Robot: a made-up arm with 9 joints. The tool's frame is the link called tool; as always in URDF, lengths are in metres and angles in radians. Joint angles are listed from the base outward.
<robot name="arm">
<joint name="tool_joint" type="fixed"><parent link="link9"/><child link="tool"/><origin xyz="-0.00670 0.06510 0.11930" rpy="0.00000 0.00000 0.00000"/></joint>
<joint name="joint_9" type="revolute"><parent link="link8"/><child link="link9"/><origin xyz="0.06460 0.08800 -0.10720" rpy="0.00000 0.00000 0.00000"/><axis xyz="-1 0 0"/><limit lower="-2.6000" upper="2.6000"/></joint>
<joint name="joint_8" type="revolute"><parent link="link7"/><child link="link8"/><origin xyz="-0.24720 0.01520 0.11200" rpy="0.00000 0.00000 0.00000"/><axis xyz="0 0 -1"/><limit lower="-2.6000" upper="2.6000"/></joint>
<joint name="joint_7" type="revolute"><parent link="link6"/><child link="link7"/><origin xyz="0.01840 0.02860 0.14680" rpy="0.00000 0.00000 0.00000"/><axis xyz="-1 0 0"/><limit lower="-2.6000" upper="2.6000"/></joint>
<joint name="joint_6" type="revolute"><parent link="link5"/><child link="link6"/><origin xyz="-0.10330 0.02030 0.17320" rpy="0.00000 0.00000 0.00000"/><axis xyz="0 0 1"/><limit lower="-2.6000" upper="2.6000"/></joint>
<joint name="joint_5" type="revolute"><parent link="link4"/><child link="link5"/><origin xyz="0.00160 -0.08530 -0.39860" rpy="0.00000 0.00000 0.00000"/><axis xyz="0 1 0"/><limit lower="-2.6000" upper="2.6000"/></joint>
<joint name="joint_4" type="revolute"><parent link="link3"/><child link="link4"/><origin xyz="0.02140 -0.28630 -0.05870" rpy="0.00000 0.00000 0.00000"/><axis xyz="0 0 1"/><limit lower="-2.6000" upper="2.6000"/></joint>
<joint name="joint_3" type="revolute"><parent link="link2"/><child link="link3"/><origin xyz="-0.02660 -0.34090 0.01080" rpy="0.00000 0.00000 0.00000"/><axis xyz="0 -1 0"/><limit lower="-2.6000" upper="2.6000"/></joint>
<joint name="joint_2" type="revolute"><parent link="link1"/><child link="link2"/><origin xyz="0.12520 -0.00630 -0.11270" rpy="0.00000 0.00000 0.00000"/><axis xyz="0 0 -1"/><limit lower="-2.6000" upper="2.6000"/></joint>
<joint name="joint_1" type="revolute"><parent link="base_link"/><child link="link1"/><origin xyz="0.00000 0.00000 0.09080" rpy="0.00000 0.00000 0.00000"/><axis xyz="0 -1 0"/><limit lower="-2.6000" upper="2.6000"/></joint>
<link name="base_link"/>
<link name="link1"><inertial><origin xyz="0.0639 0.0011 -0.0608"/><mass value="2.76"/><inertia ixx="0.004" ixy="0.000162" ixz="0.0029" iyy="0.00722" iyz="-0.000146" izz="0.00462"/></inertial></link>
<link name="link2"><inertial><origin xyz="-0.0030 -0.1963 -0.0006"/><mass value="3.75"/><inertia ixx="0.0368" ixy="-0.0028" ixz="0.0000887" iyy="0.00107" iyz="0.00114" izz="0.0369"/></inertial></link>
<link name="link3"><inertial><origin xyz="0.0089 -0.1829 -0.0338"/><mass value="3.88"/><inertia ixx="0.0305" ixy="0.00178" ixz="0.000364" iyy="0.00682" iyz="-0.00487" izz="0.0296"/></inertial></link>
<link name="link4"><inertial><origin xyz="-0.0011 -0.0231 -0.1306"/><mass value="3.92"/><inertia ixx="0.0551" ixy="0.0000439" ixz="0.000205" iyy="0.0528" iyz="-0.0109" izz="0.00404"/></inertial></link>
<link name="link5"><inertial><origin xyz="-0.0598 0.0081 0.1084"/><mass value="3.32"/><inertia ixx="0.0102" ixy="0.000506" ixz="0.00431" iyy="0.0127" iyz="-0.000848" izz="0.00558"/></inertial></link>
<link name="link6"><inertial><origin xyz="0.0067 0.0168 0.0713"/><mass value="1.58"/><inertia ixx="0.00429" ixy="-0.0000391" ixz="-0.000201" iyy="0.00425" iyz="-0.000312" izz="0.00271"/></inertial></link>
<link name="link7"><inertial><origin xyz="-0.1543 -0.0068 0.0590"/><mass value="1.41"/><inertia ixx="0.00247" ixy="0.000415" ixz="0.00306" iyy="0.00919" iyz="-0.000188" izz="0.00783"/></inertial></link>
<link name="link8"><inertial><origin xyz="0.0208 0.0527 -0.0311"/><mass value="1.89"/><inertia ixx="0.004" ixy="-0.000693" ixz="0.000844" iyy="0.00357" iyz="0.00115" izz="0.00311"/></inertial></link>
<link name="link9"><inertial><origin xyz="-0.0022 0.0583 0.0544"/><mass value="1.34"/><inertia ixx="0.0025" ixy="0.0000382" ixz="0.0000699" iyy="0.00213" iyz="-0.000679" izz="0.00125"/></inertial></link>
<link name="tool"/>
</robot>
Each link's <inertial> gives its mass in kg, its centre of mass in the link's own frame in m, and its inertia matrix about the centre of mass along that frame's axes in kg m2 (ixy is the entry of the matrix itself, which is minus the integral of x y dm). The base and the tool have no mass. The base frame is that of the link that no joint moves.
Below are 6 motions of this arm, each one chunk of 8 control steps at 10 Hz.
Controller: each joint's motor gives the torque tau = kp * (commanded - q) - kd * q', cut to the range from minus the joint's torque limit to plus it. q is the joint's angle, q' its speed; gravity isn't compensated. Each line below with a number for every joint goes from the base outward.
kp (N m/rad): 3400 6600 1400 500 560 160 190 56 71
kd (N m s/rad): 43 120 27 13 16 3.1 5.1 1.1 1.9
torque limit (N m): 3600 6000 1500 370 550 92 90 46 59
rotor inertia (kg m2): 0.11 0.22 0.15 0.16 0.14 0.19 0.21 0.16 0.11
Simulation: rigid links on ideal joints. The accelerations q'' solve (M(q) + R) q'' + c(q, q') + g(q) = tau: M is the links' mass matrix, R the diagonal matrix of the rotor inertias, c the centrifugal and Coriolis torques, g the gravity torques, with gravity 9.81 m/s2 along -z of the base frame. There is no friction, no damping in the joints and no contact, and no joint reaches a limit. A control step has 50 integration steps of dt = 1/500 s. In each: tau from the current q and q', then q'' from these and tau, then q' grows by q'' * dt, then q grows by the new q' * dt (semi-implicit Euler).
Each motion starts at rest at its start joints. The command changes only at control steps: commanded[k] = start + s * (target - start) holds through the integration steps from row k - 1 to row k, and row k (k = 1, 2, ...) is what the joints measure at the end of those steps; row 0 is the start. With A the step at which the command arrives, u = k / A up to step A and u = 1 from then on. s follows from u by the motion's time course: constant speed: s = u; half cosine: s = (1 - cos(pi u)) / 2; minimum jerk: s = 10 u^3 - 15 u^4 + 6 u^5; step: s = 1 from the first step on.
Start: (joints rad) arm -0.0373 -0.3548 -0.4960 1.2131 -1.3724 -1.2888 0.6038 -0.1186 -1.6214
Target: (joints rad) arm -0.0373 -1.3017 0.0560 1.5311 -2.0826 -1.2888 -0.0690 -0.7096 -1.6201
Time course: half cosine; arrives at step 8
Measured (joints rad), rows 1 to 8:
1: -0.0523 -0.3882 -0.4566 1.2288 -1.4403 -1.2551 0.5751 -0.1511 -1.6271
2: -0.0505 -0.4955 -0.3801 1.2642 -1.5400 -1.1918 0.4786 -0.2405 -1.6362
3: -0.0538 -0.6637 -0.2608 1.3522 -1.6512 -1.2382 0.3545 -0.3533 -1.6254
4: -0.0528 -0.8575 -0.1312 1.4380 -1.7718 -1.2594 0.2155 -0.4382 -1.6198
5: -0.0583 -1.0419 -0.0177 1.5013 -1.9013 -1.2581 0.0857 -0.5377 -1.6190
6: -0.0702 -1.1917 0.0619 1.5413 -2.0176 -1.2502 -0.0186 -0.6400 -1.6205
7: -0.0808 -1.2868 0.0999 1.5592 -2.0997 -1.2271 -0.0871 -0.6957 -1.6233
8: -0.0849 -1.3135 0.0923 1.5565 -2.1284 -1.2076 -0.1073 -0.7026 -1.6253

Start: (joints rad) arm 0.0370 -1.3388 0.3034 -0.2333 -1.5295 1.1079 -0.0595 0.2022 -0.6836
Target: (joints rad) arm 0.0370 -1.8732 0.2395 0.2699 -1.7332 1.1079 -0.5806 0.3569 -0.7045
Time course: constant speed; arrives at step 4
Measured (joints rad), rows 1 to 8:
1: -0.0208 -1.4760 0.2634 -0.0980 -1.5480 1.1208 -0.2557 0.2433 -0.6902
2: -0.0261 -1.6185 0.2940 0.0338 -1.6662 1.0829 -0.3367 0.2406 -0.6876
3: -0.0019 -1.7629 0.3177 0.2031 -1.7447 1.0668 -0.4549 0.2270 -0.6821
4: 0.0074 -1.8934 0.2881 0.3330 -1.7652 1.1281 -0.6105 0.3075 -0.7098
5: 0.0039 -1.8878 0.2891 0.3283 -1.8024 1.0890 -0.5637 0.3562 -0.7194
6: -0.0215 -1.8694 0.2266 0.2460 -1.7710 1.0465 -0.5519 0.2850 -0.6819
7: -0.0233 -1.8613 0.2009 0.2066 -1.7452 1.0526 -0.5564 0.2877 -0.6759
8: 0.0001 -1.8707 0.2299 0.2516 -1.7526 1.0767 -0.5645 0.3430 -0.6922

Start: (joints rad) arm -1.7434 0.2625 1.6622 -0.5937 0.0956 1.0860 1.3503 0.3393 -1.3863
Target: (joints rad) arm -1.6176 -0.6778 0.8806 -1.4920 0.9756 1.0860 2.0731 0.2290 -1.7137
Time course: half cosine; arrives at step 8
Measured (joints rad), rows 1 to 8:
1: -1.7213 0.1963 1.6430 -0.6341 0.1136 1.0919 1.3901 0.3325 -1.4011
2: -1.7051 0.0794 1.5525 -0.7439 0.1963 1.0755 1.4930 0.2813 -1.4279
3: -1.6873 -0.0807 1.4192 -0.8849 0.3718 1.0627 1.5967 0.2775 -1.4941
4: -1.6669 -0.2709 1.2766 -1.0395 0.5821 1.0879 1.7459 0.3021 -1.5676
5: -1.6473 -0.4512 1.1425 -1.1968 0.7786 1.0987 1.8871 0.2753 -1.6326
6: -1.6259 -0.5906 1.0265 -1.3354 0.9169 1.0918 1.9973 0.2419 -1.6836
7: -1.6096 -0.6757 0.9392 -1.4295 1.0000 1.0906 2.0660 0.2429 -1.7139
8: -1.6009 -0.6952 0.8994 -1.4629 1.0218 1.0995 2.0833 0.2475 -1.7226

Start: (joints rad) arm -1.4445 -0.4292 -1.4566 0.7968 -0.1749 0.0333 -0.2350 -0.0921 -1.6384
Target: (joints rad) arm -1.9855 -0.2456 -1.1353 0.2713 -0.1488 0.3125 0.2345 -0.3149 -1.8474
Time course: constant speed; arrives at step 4
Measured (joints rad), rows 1 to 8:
1: -1.5908 -0.3838 -1.3557 0.6941 -0.0983 0.1451 -0.1092 -0.1658 -1.6834
2: -1.7203 -0.3364 -1.2828 0.5629 -0.1057 0.2347 -0.0045 -0.1923 -1.7580
3: -1.8534 -0.2865 -1.2074 0.4096 -0.1194 0.2757 0.1269 -0.2636 -1.8008
4: -1.9877 -0.2409 -1.1340 0.2650 -0.1094 0.3282 0.2450 -0.3373 -1.8529
5: -1.9730 -0.2635 -1.1476 0.2600 -0.1478 0.2842 0.2338 -0.3298 -1.8390
6: -1.9780 -0.2659 -1.1457 0.2885 -0.0972 0.3428 0.2083 -0.2991 -1.8335
7: -1.9764 -0.2654 -1.1441 0.2903 -0.1102 0.3481 0.2113 -0.2902 -1.8447
8: -1.9769 -0.2612 -1.1450 0.2746 -0.1238 0.3133 0.2238 -0.3209 -1.8387

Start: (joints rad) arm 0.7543 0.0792 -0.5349 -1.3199 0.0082 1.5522 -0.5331 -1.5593 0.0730
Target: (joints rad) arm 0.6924 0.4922 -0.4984 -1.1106 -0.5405 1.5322 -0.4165 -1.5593 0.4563
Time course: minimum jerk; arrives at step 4
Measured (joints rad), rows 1 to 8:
1: 0.7383 0.1450 -0.5232 -1.2707 -0.0741 1.6035 -0.5310 -1.5969 0.1308
2: 0.7063 0.3295 -0.5185 -1.1265 -0.3236 1.6457 -0.4860 -1.6770 0.3162
3: 0.6811 0.4912 -0.5230 -1.0722 -0.5797 1.5118 -0.4130 -1.6581 0.4756
4: 0.6973 0.5132 -0.4869 -1.1277 -0.6414 1.3340 -0.3729 -1.4280 0.4927
5: 0.7155 0.4948 -0.4518 -1.1615 -0.6117 1.4065 -0.3834 -1.3830 0.4773
6: 0.6918 0.5004 -0.4915 -1.0864 -0.5787 1.5155 -0.4079 -1.5871 0.4733
7: 0.6862 0.4977 -0.5066 -1.0452 -0.5414 1.6037 -0.4249 -1.6992 0.4632
8: 0.7016 0.4927 -0.4801 -1.0688 -0.5453 1.5862 -0.4258 -1.6306 0.4653

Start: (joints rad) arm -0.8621 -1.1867 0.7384 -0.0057 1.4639 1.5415 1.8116 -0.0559 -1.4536
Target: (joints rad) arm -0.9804 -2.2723 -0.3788 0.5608 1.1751 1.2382 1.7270 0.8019 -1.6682
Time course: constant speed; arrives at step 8
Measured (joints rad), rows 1 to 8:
1: -0.8923 -1.3363 0.6073 0.0330 1.4352 1.4817 1.7998 -0.0133 -1.4617
2: -0.9470 -1.4871 0.4529 0.1556 1.4810 1.5847 1.8042 0.1688 -1.5337
3: -0.9599 -1.6094 0.3038 0.2125 1.4313 1.5361 1.8029 0.3106 -1.5615
4: -0.9372 -1.7359 0.1800 0.2664 1.3449 1.4009 1.7811 0.3540 -1.5589
5: -0.9385 -1.8723 0.0504 0.3361 1.2975 1.3676 1.7599 0.4668 -1.5914
6: -0.9781 -2.0065 -0.1017 0.4119 1.2822 1.3738 1.7605 0.6105 -1.6285
7: -0.9899 -2.1433 -0.2385 0.4937 1.2606 1.3472 1.7485 0.7031 -1.6598
8: -0.9833 -2.2763 -0.3744 0.5560 1.1960 1.2661 1.7309 0.8068 -1.6810

